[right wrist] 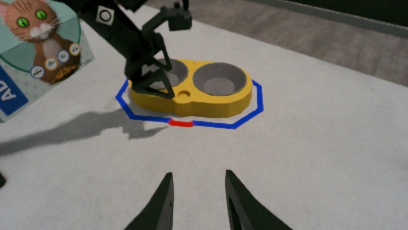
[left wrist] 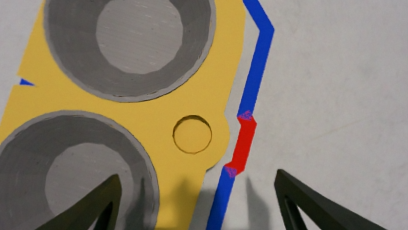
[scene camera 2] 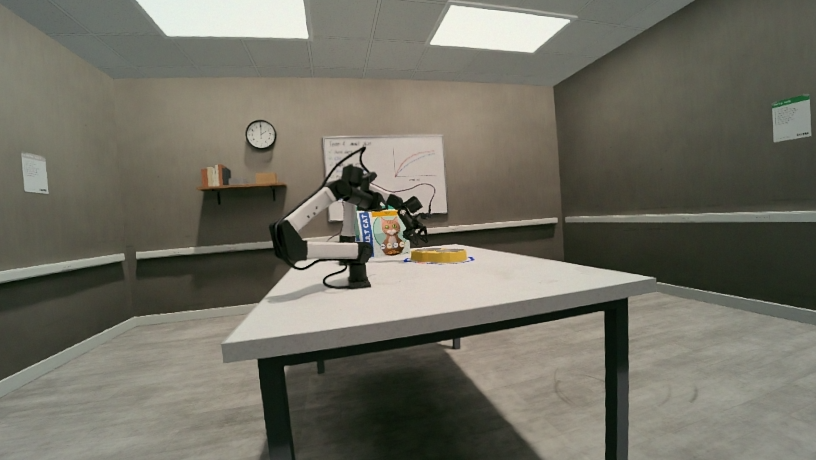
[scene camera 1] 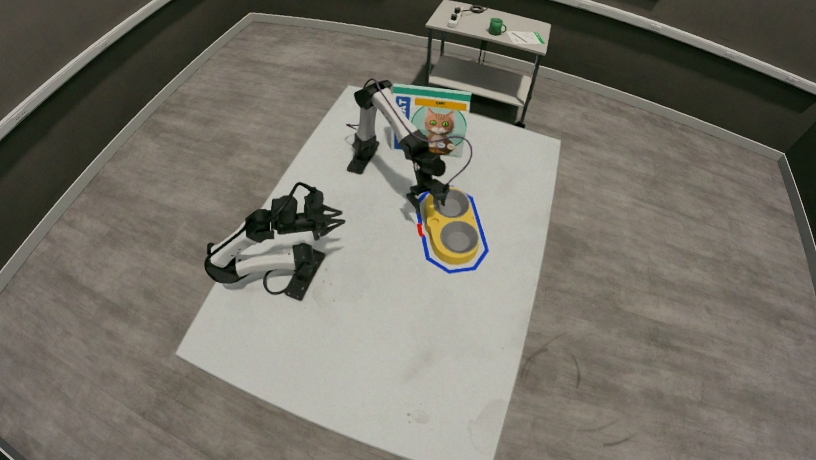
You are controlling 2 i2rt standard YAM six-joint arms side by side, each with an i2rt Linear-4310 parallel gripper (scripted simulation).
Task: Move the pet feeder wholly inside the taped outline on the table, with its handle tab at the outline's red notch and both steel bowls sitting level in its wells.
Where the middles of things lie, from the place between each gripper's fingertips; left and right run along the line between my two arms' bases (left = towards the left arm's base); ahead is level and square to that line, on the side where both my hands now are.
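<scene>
My left gripper is 8 cm short of the yellow pet feeder (scene camera 1: 435, 222), 1 cm to the right of it and 8 cm above it. Counted from my left hand, the cat food bag (scene camera 1: 438, 113) is 12 cm behind, 40 cm to the left and 5 cm above.
Relative to my right hand (scene camera 1: 343, 217), the yellow pet feeder is 25 cm to the left, 30 cm ahead and 25 cm below; the cat food bag is 11 cm ahead, 65 cm to the left and 12 cm below. Going by its middle, the yellow pet feeder is nearer to my left gripper than to my right hand.
</scene>
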